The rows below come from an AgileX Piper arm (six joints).
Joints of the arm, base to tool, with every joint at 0 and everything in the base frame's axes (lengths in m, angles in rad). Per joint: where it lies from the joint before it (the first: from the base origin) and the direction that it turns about. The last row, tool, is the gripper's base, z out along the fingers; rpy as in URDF.
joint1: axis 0 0 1 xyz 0 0 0.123
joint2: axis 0 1 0 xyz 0 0 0
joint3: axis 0 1 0 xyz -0.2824 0 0.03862
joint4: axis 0.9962 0 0.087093 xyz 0.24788 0 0.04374
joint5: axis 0 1 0 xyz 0 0 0
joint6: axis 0.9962 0 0.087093 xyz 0.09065 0 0.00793
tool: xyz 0 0 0 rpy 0 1.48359 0
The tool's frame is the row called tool.
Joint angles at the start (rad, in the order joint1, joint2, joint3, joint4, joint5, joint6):
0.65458, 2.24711, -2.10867, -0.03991, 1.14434, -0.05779
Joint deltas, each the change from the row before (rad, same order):
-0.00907, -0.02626, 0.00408, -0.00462, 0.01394, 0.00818
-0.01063, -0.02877, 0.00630, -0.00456, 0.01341, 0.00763
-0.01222, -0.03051, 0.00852, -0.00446, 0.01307, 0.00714
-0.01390, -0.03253, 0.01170, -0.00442, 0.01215, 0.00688
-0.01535, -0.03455, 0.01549, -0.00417, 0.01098, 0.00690
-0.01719, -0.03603, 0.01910, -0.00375, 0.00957, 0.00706
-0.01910, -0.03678, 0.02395, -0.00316, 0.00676, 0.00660
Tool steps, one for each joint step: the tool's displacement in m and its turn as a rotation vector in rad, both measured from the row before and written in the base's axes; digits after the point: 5 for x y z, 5 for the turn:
-0.00091, -0.00677, 0.01124, 0.00390, -0.00780, -0.01706
-0.00114, -0.00777, 0.01169, 0.00427, -0.00855, -0.01823
-0.00136, -0.00871, 0.01172, 0.00408, -0.00850, -0.01949
-0.00167, -0.00970, 0.01159, 0.00385, -0.00837, -0.02100
-0.00212, -0.01056, 0.01124, 0.00368, -0.00777, -0.02250
-0.00245, -0.01144, 0.01065, 0.00363, -0.00696, -0.02447
-0.00265, -0.01217, 0.00940, 0.00318, -0.00569, -0.02579

